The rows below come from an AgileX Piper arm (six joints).
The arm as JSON. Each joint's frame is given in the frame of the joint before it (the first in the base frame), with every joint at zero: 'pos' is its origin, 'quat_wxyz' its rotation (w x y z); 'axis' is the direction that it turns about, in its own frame. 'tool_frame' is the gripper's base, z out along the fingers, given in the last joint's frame.
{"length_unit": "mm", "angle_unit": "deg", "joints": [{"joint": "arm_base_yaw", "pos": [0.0, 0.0, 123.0], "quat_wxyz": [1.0, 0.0, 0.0, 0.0], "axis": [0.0, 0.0, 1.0]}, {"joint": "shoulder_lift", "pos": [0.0, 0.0, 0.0], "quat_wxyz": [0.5, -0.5, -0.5, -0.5], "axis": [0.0, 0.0, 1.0]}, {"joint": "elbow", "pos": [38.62, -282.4, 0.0], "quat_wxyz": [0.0, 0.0, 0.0, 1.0], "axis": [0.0, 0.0, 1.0]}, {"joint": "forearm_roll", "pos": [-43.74, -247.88, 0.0], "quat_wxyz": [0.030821, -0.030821, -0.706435, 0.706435], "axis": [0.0, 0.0, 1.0]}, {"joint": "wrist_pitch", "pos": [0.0, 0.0, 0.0], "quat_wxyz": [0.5, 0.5, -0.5, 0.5], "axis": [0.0, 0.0, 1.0]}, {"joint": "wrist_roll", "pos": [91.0, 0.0, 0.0], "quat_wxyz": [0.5, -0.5, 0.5, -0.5], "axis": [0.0, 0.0, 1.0]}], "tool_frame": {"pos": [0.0, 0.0, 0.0], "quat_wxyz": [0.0, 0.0, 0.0, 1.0]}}
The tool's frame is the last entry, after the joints.
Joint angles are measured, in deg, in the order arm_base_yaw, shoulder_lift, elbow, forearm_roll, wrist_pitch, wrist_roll. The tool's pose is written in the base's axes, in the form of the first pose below.
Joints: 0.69, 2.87, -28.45, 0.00, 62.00, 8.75
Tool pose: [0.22 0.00 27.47], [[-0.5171 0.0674 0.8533], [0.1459 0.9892 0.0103], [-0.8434 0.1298 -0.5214]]
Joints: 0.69, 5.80, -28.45, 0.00, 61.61, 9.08
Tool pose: [1.03 0.01 27.49], [[-0.5535 0.0763 0.8293], [0.1512 0.9885 0.0100], [-0.8190 0.1309 -0.5587]]
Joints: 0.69, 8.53, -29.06, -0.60, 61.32, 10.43
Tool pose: [1.71 -0.06 27.78], [[-0.5765 0.0985 0.8112], [0.1692 0.9856 0.0006], [-0.7994 0.1375 -0.5848]]
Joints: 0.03, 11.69, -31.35, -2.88, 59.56, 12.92
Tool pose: [2.46 -0.39 29.06], [[-0.5534 0.1479 0.8197], [0.1982 0.9792 -0.0429], [-0.8090 0.1387 -0.5712]]
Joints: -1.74, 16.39, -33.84, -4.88, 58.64, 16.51
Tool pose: [3.64 -0.77 30.23], [[-0.5501 0.2285 0.8033], [0.2575 0.9614 -0.0971], [-0.7944 0.1535 -0.5877]]
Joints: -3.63, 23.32, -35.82, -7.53, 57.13, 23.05
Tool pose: [5.76 -1.37 30.92], [[-0.5512 0.3455 0.7595], [0.3583 0.9200 -0.1585], [-0.7535 0.1848 -0.6310]]
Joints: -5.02, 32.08, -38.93, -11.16, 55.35, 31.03
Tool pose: [8.62 -2.21 31.74], [[-0.5331 0.4671 0.7054], [0.4599 0.8598 -0.2218], [-0.7102 0.2062 -0.6732]]
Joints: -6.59, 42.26, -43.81, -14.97, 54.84, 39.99
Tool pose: [12.08 -3.33 32.65], [[-0.4929 0.5964 0.6335], [0.5672 0.7724 -0.2858], [-0.6598 0.2185 -0.7190]]
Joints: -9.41, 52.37, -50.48, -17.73, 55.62, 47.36
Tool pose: [15.66 -4.91 33.71], [[-0.4238 0.7141 0.5572], [0.6624 0.6639 -0.3471], [-0.6178 0.2220 -0.7544]]
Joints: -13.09, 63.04, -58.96, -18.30, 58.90, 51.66
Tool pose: [19.41 -7.02 34.50], [[-0.3629 0.8133 0.4548], [0.7456 0.5462 -0.3818], [-0.5589 0.2006 -0.8046]]
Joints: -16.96, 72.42, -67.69, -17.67, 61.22, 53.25
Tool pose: [22.86 -9.50 35.12], [[-0.3021 0.8714 0.3866], [0.7989 0.4527 -0.3960], [-0.5201 0.1892 -0.8329]]
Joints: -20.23, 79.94, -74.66, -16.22, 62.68, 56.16
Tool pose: [25.58 -11.83 35.07], [[-0.2154 0.9151 0.3409], [0.8532 0.3461 -0.3901], [-0.4750 0.2068 -0.8554]]
